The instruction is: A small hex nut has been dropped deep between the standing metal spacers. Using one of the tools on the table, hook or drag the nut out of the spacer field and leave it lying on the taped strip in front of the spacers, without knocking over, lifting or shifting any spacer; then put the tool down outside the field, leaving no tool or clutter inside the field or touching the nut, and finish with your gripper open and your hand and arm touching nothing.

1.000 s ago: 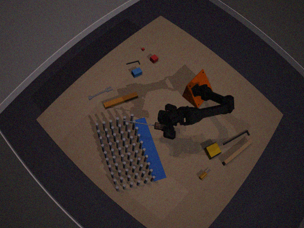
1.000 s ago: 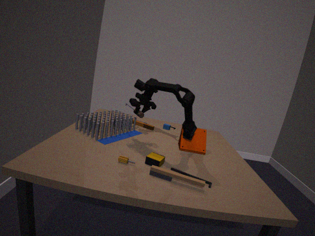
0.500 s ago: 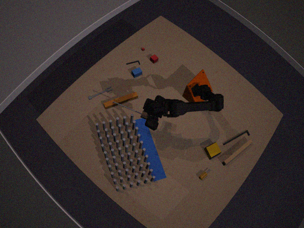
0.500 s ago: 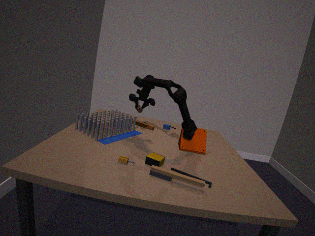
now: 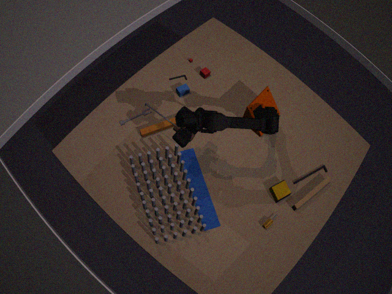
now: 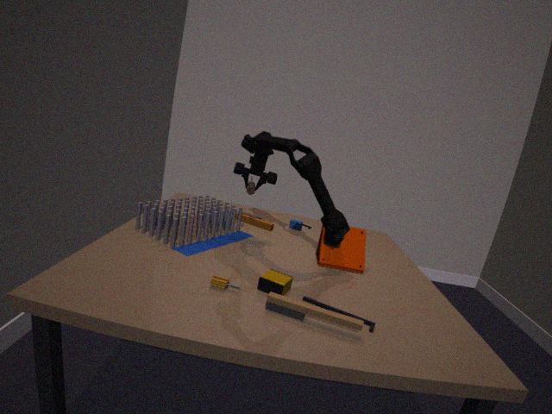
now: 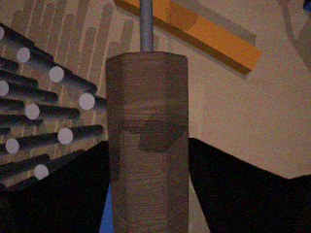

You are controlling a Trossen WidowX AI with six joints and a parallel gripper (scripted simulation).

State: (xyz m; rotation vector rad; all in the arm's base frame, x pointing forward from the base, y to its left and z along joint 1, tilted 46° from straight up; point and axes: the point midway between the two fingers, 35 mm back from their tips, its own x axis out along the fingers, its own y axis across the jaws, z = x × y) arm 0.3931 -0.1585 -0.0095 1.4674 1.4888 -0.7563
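The metal pick tool lies 2 cm ahead of my gripper tip, 10 cm to the right of it and 1 cm above it. Round my gripper tip: grey open-ended wrench (5 cm ahead, 28 cm to the right, 20 cm below); blue taped strip (7 cm ahead, 19 cm to the left, 20 cm below); orange bar (1 cm behind, 15 cm to the right, 19 cm below).
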